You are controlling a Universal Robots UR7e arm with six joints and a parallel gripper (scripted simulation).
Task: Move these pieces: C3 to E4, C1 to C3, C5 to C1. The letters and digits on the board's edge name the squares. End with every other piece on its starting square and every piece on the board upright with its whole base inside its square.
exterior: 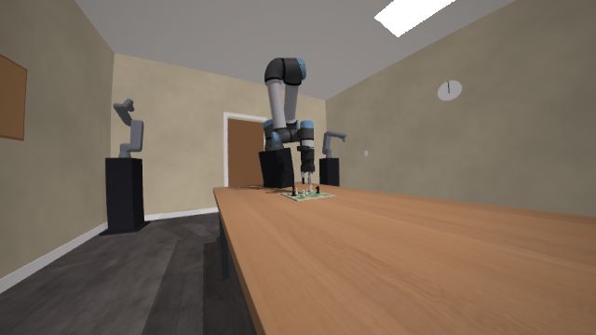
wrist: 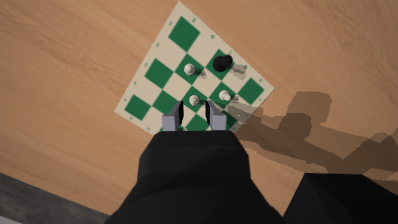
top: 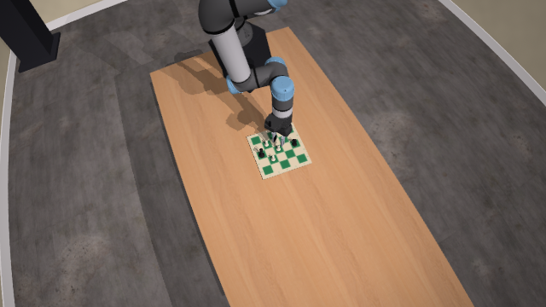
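Right now the green-and-cream chessboard is 80 mm below my hand.
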